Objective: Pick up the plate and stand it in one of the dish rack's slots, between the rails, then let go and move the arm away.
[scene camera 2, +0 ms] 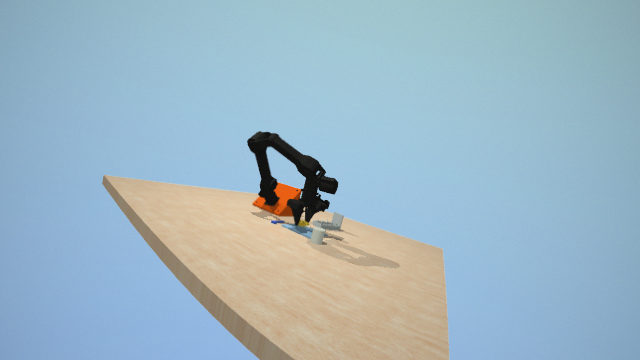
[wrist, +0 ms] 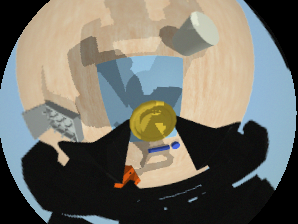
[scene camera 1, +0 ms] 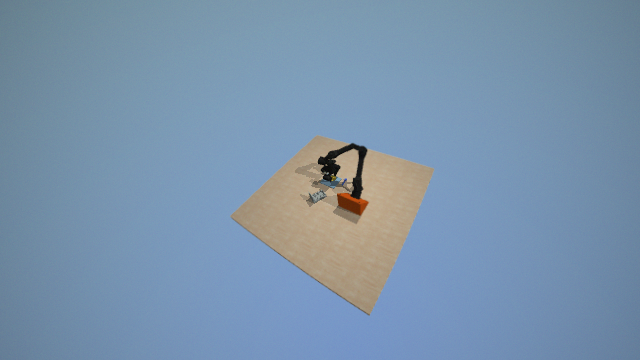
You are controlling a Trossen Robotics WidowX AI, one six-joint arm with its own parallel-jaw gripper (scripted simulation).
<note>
The gripper (scene camera 2: 301,225) holds a yellow plate (wrist: 152,121). Also in view: a grey dish rack (wrist: 48,115), a white cup (wrist: 198,32) and a light blue mat (wrist: 125,83).
The gripper shows as well in the wrist view (wrist: 152,120).
</note>
